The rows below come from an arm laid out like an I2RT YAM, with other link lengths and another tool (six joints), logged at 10 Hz.
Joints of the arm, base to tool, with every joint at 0 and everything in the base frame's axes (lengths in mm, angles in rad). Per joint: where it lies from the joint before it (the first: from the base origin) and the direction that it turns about. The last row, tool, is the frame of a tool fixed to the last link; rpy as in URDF.
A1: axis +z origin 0 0 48.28
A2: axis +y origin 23 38.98 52.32
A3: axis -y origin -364.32 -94.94 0
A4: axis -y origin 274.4 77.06 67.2
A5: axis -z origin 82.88 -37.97 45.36
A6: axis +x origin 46.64 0 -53.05
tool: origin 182 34 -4 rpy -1.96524 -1.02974 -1.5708
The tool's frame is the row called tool.
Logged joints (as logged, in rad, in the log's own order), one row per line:
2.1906 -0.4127 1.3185 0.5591 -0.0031 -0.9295
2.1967 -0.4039 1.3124 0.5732 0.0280 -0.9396
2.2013 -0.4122 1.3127 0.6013 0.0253 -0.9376
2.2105 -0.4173 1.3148 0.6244 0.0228 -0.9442
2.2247 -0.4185 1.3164 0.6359 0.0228 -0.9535
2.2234 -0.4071 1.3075 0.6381 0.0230 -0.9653
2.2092 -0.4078 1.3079 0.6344 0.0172 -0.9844
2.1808 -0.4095 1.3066 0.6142 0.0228 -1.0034
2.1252 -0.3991 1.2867 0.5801 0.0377 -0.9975
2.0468 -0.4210 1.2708 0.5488 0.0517 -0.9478
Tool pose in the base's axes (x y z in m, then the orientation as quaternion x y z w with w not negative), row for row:
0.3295 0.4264 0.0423 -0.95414 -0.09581 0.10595 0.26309
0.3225 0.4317 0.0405 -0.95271 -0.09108 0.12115 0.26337
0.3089 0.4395 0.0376 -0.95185 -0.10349 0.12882 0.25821
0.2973 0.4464 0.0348 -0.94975 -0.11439 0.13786 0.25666
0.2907 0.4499 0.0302 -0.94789 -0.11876 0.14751 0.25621
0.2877 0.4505 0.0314 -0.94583 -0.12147 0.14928 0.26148
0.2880 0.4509 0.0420 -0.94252 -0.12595 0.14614 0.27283
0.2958 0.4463 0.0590 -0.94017 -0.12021 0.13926 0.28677
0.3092 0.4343 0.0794 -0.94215 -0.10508 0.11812 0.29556
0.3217 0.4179 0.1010 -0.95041 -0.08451 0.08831 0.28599
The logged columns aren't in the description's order. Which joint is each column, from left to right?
Columns, left to right: A2, A4, A3, A1, A6, A5.
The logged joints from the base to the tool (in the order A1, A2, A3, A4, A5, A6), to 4 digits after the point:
0.5591 2.1906 1.3185 -0.4127 -0.9295 -0.0031
0.5732 2.1967 1.3124 -0.4039 -0.9396 0.0280
0.6013 2.2013 1.3127 -0.4122 -0.9376 0.0253
0.6244 2.2105 1.3148 -0.4173 -0.9442 0.0228
0.6359 2.2247 1.3164 -0.4185 -0.9535 0.0228
0.6381 2.2234 1.3075 -0.4071 -0.9653 0.0230
0.6344 2.2092 1.3079 -0.4078 -0.9844 0.0172
0.6142 2.1808 1.3066 -0.4095 -1.0034 0.0228
0.5801 2.1252 1.2867 -0.3991 -0.9975 0.0377
0.5488 2.0468 1.2708 -0.4210 -0.9478 0.0517

